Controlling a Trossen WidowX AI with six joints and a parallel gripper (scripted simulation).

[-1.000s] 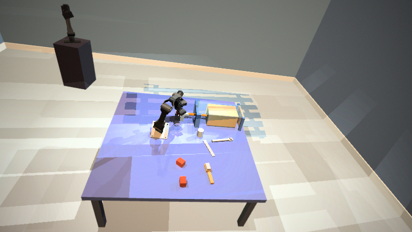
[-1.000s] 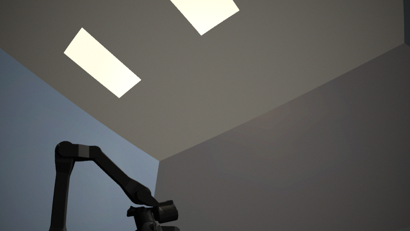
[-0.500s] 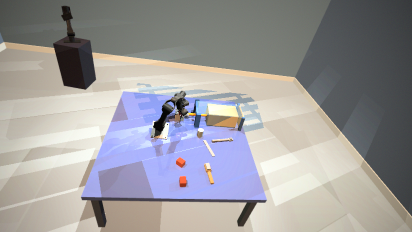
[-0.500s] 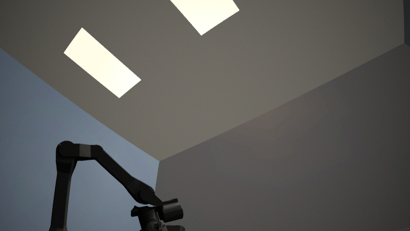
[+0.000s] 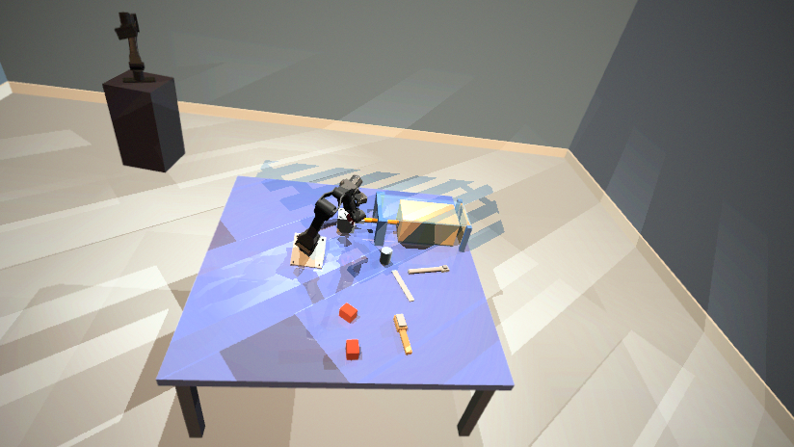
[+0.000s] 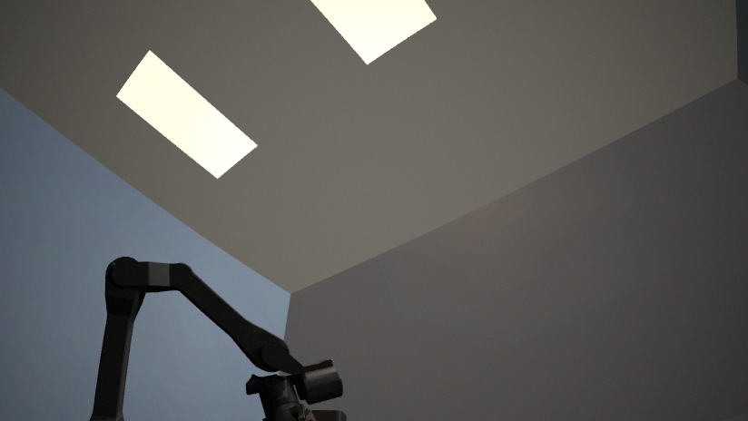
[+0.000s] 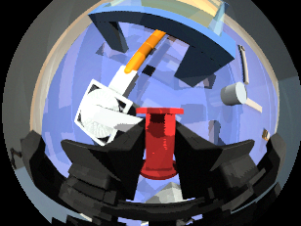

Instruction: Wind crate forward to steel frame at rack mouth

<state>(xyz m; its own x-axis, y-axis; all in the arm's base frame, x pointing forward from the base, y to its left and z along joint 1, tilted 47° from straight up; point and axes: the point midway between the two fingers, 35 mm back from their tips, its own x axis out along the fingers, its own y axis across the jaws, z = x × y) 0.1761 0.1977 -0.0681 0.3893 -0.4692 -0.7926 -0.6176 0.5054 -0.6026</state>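
Right now my gripper tip is 100 mm short of the blue steel frame, 110 mm to the right of it and 30 mm above it. Also, from my gripper tip: red piece 10 mm behind, 10 mm to the right; then grey winch 70 mm behind, 70 mm to the left, 100 mm below; then winch handle 30 mm behind, 20 mm to the left, 30 mm below.
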